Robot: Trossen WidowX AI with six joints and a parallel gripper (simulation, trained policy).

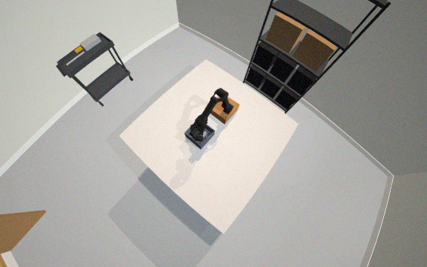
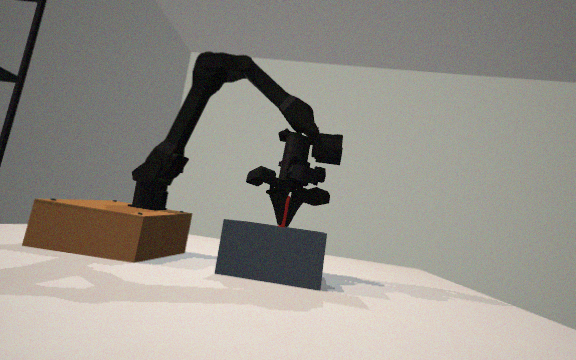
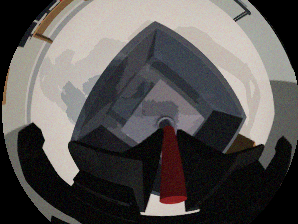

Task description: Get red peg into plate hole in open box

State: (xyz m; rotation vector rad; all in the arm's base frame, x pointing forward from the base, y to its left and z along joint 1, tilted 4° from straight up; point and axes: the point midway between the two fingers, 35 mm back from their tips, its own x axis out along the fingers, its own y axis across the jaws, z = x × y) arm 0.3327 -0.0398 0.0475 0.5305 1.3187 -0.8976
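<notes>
Right now my gripper tip is 10 mm to the right of the red peg and 30 mm below it. Round my gripper tip: light grey plate (10 mm behind, 50 mm below); then dark grey box (10 mm behind, 70 mm below).
</notes>
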